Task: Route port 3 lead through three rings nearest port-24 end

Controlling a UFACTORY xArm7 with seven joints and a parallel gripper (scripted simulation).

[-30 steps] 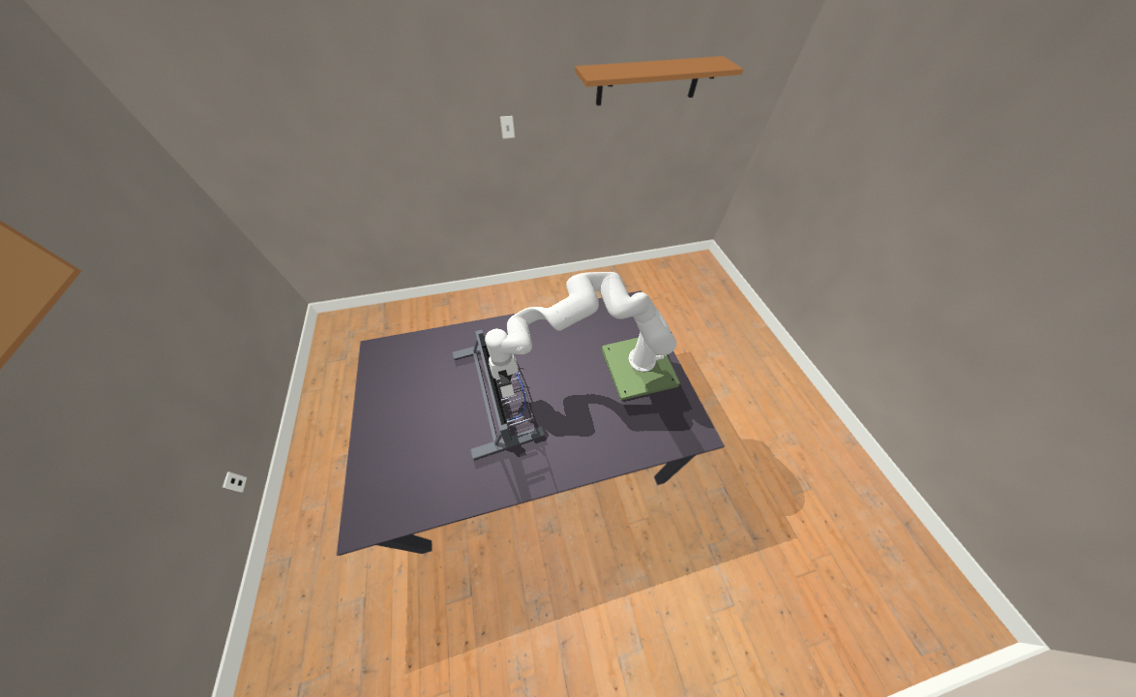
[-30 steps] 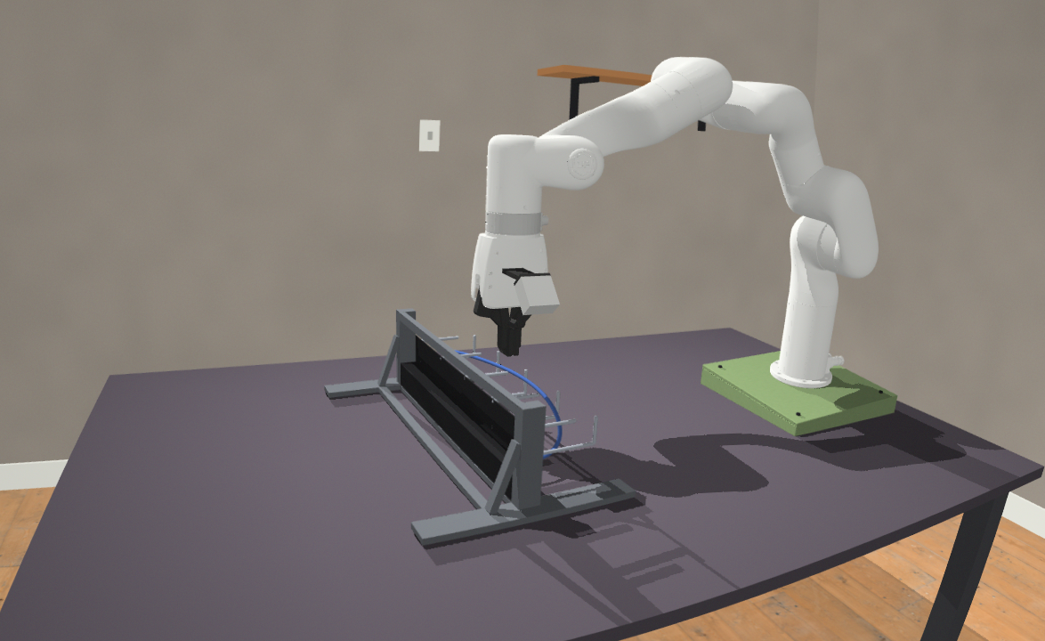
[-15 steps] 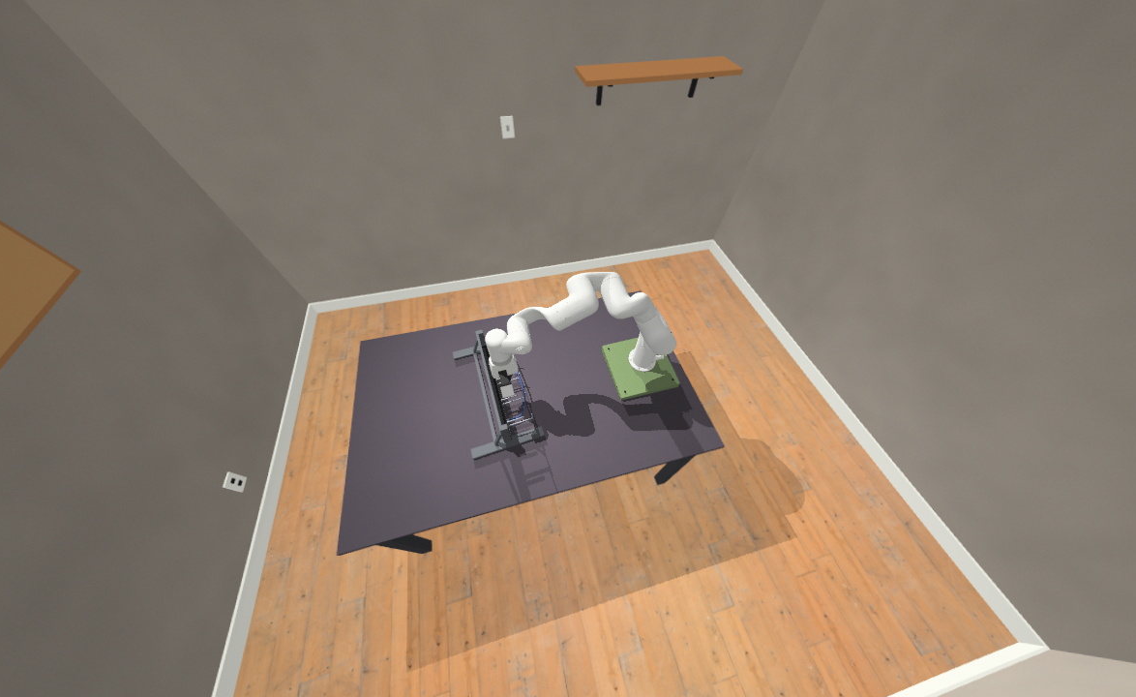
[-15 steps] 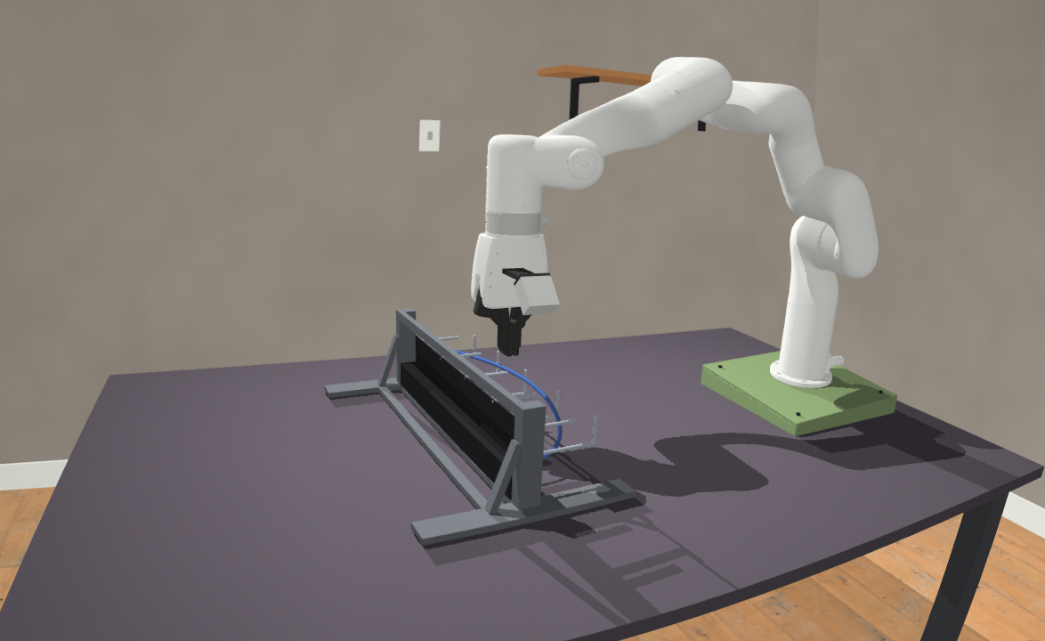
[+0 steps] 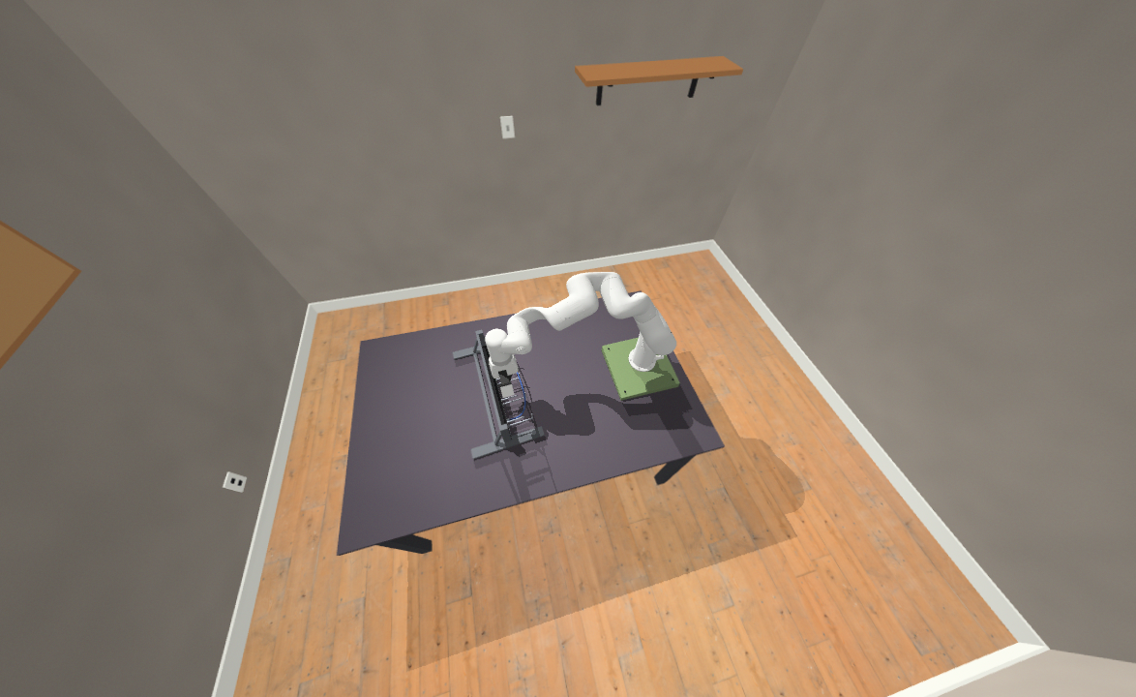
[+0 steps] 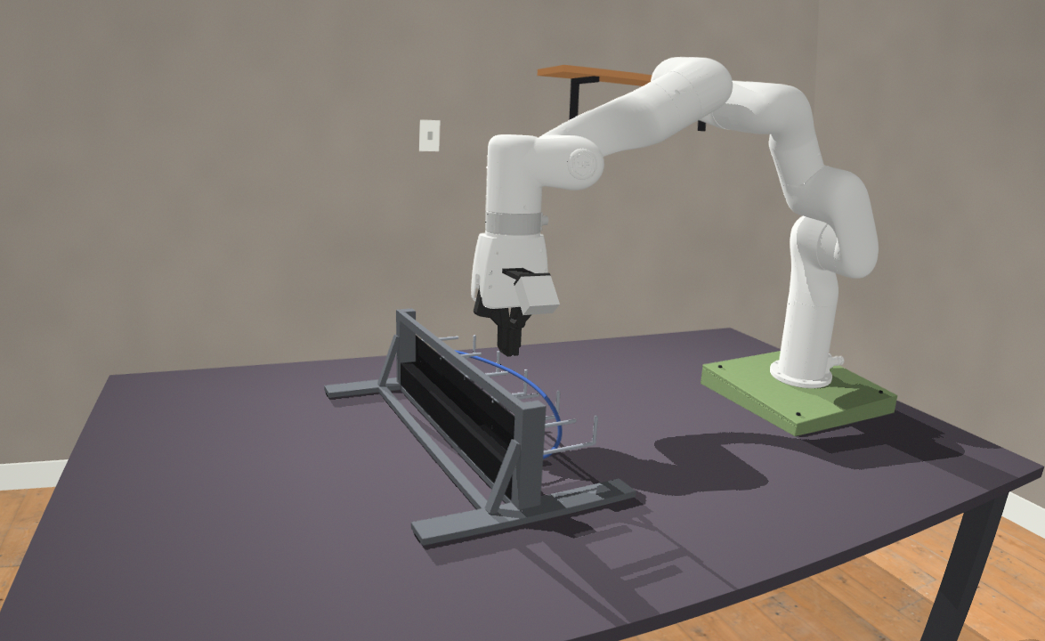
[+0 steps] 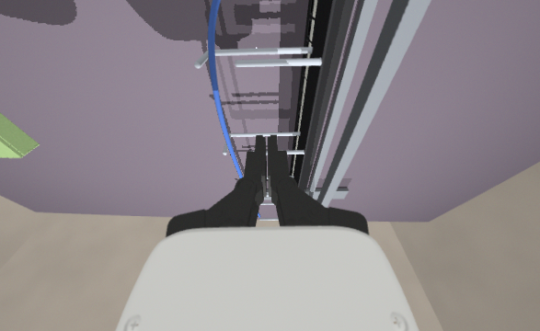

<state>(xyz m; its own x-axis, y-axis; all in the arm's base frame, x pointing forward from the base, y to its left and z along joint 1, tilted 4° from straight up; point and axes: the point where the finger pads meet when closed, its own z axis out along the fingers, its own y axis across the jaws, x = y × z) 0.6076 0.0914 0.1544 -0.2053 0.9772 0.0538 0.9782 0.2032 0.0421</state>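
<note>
The grey rack is 7 cm ahead of my hand, 4 cm to the right of it and 10 cm below it.
</note>
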